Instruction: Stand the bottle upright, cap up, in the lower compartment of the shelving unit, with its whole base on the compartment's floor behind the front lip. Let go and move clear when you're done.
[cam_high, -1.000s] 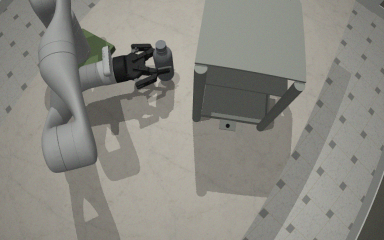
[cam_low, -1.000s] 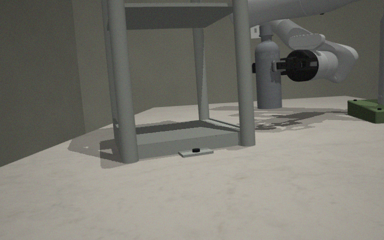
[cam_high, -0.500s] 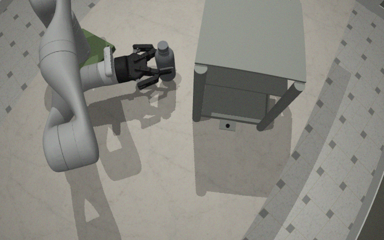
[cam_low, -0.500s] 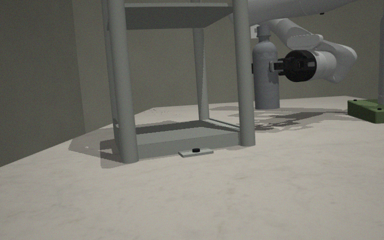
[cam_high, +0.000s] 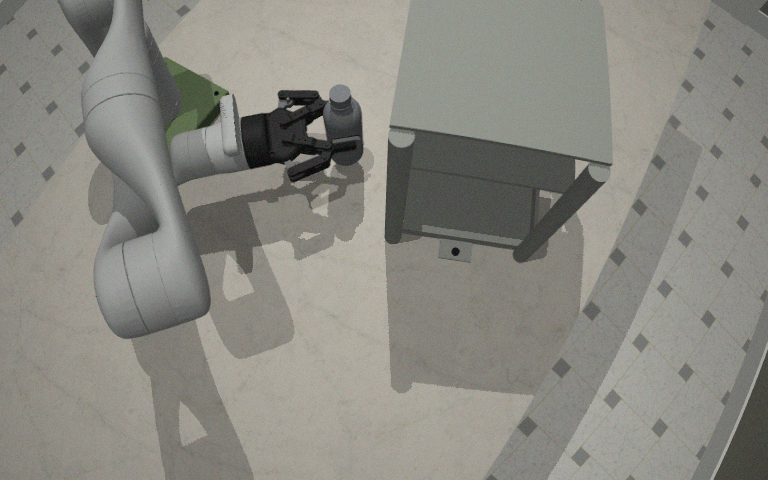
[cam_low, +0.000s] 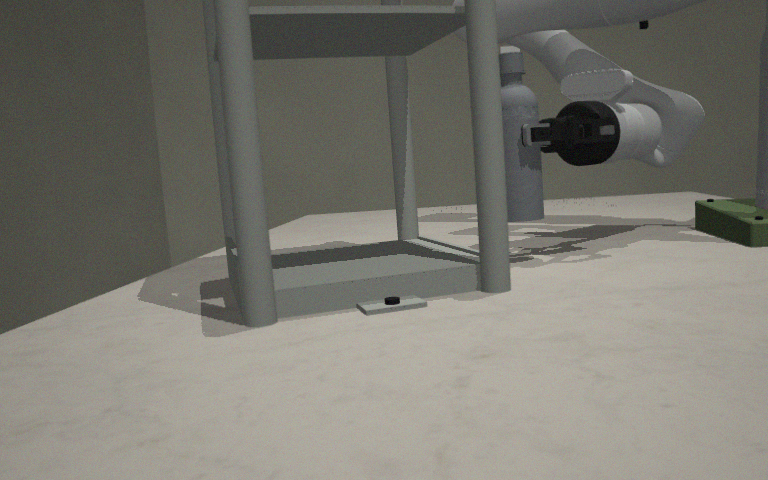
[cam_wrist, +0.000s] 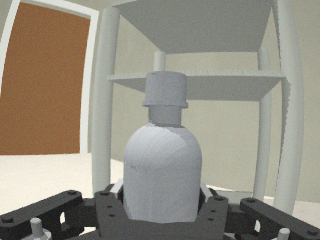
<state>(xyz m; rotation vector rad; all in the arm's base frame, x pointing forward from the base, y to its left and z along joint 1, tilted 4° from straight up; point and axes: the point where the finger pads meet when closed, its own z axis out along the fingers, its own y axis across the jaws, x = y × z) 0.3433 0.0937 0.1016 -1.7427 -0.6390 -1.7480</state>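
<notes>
Now: hand 170 mm short of the shelving unit, 80 mm to the right of it and 40 mm below it. The rest, counted from my hand: grey bottle 20 mm above.
</notes>
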